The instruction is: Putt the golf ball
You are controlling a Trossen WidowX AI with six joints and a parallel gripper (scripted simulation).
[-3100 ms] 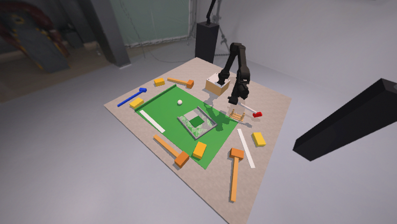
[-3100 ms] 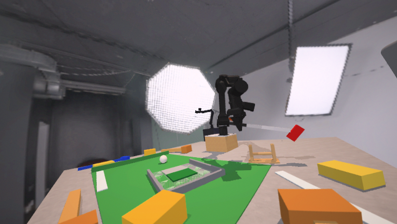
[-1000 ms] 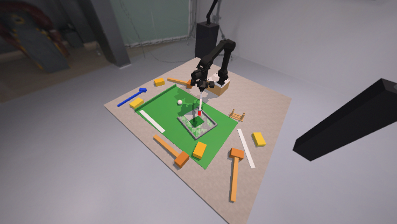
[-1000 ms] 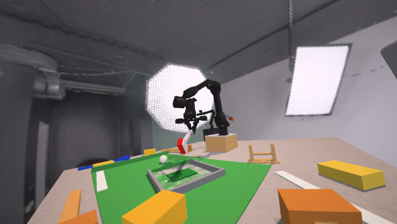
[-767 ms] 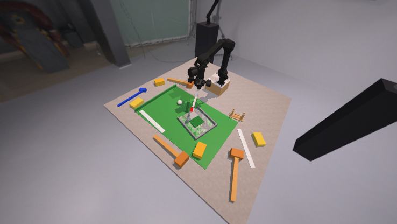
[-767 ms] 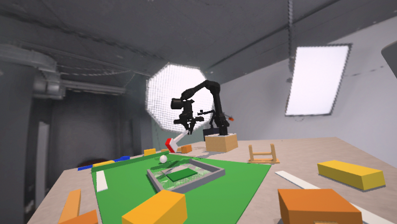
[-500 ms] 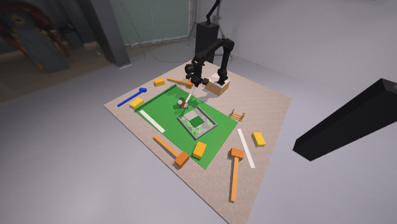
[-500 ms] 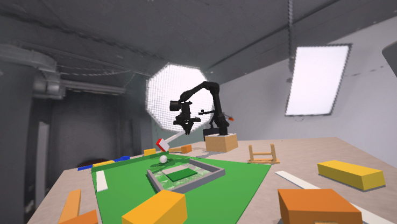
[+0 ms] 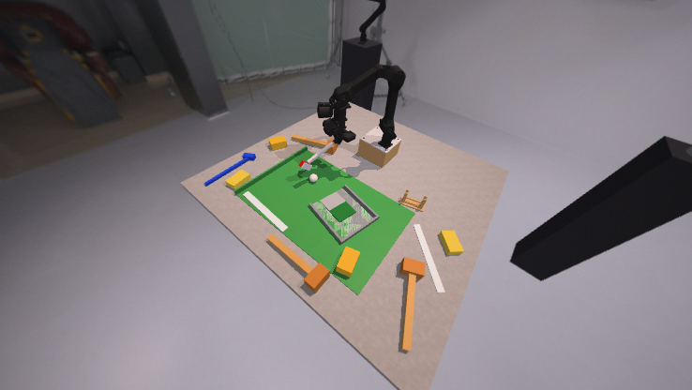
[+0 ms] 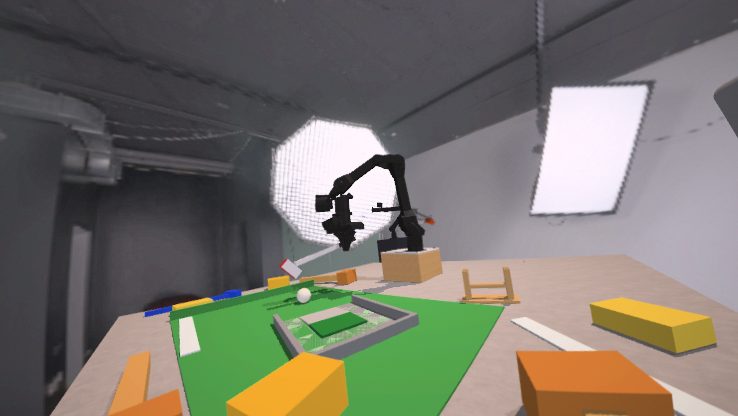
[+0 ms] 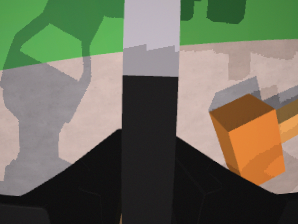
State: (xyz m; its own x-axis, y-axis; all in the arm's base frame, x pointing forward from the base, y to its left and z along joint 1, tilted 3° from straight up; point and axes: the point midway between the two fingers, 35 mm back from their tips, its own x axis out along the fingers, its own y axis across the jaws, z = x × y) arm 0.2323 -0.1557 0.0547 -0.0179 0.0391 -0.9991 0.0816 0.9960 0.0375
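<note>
My gripper tip is now 10 cm short of the red putter. Also, from my gripper tip: green mat (25 cm ahead, 16 cm to the left, 14 cm below); then white golf ball (18 cm ahead, 12 cm below, 1 cm to the left); then green wall (27 cm ahead, 20 cm to the right, 13 cm below).
</note>
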